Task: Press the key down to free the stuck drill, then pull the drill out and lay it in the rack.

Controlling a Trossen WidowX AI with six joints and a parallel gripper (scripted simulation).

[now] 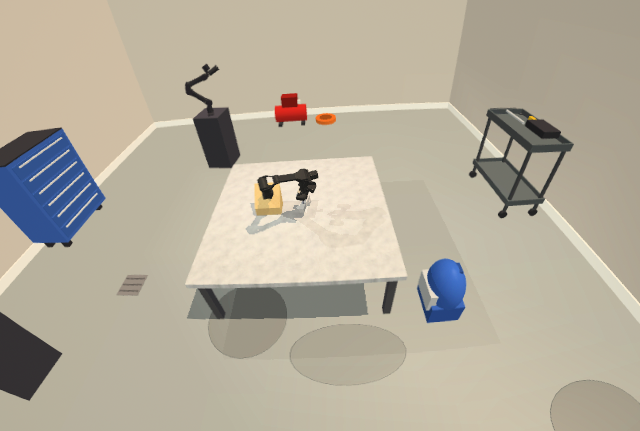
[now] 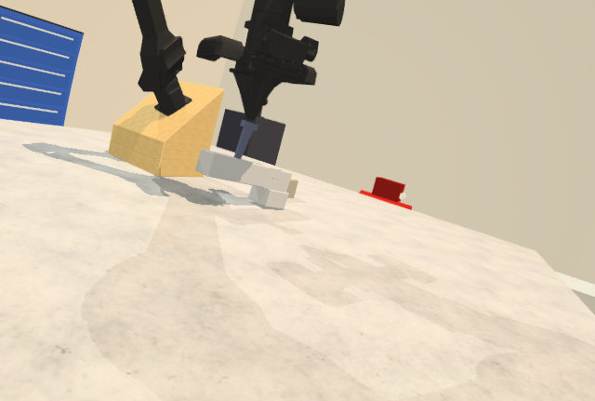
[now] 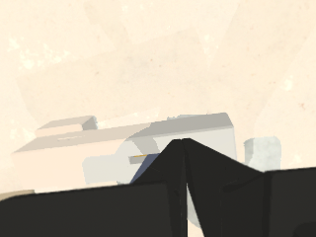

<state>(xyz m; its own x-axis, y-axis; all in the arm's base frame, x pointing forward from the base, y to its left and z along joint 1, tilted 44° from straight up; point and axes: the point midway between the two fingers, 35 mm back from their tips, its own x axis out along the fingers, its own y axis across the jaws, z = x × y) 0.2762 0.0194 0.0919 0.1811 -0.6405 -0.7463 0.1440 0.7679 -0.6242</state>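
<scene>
Now: gripper tip 3 cm past the bluish key, 3 cm to the right of it and 4 cm above it. Also, from my gripper tip: grey block (3 cm behind, 6 cm to the left, 9 cm below).
</scene>
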